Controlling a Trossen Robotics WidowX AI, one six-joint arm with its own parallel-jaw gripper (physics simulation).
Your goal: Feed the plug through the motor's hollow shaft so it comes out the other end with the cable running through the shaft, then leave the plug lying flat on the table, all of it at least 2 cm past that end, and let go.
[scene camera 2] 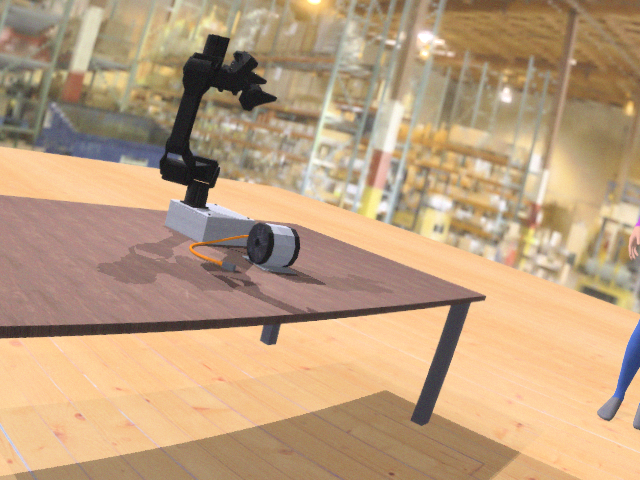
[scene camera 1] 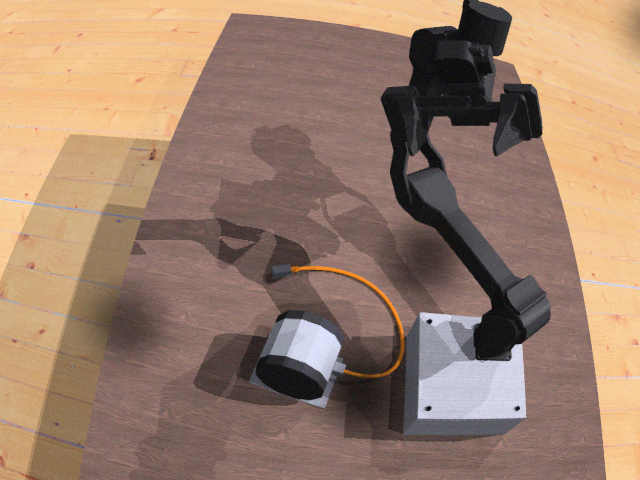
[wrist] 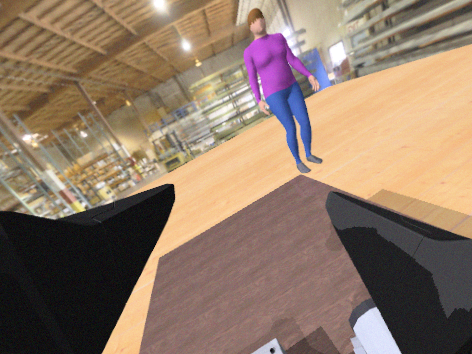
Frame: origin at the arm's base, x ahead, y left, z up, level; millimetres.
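Seen in the pictures: gripper, fingertip midpoint: (scene camera 2: 271,90) (scene camera 1: 452,152) (wrist: 251,195); arm's base, link origin: (scene camera 2: 193,205) (scene camera 1: 492,342).
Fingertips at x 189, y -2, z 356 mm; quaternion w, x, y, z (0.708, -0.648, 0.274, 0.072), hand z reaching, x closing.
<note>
Pixels of each thing's top centre, then the offset from my fingertips to it. "spot": a spot on its surface instead. Level surfaces: height alone.
- motor, top centre: (scene camera 1: 305,341) (wrist: 390,327) (scene camera 2: 277,225) dx +104, dy +42, dz -331 mm
- orange cable, surface spot: (scene camera 1: 388,302) spot: dx -30, dy -103, dz -428 mm
- dark grey plug, top centre: (scene camera 1: 281,268) (scene camera 2: 229,263) dx +149, dy -135, dz -420 mm
- wooden table, surface height: dz -433 mm
The motor (scene camera 1: 301,351) (scene camera 2: 279,246) (wrist: 372,327) is a white cylinder with black ends, lying on its side on a small grey base plate. The orange cable (scene camera 1: 388,302) (scene camera 2: 199,251) leaves a fitting on the motor's side and curves round on the table, outside the shaft. The dark grey plug (scene camera 1: 281,271) (scene camera 2: 230,266) at its end lies on the table beside the motor, near one black end face. A small shaft opening shows in the end face in the second scene view. My gripper (scene camera 1: 453,152) (scene camera 2: 271,88) (wrist: 251,195) is open and empty, high above the table and far from the plug.
The arm stands on a light grey base box (scene camera 1: 470,387) (scene camera 2: 186,219) (wrist: 270,347), close beside the cable's bend and the motor. The wooden table (scene camera 1: 248,62) (scene camera 2: 103,304) (wrist: 225,280) carries the arm's shadows. A person (wrist: 276,70) in a purple top stands on the floor beyond the table.
</note>
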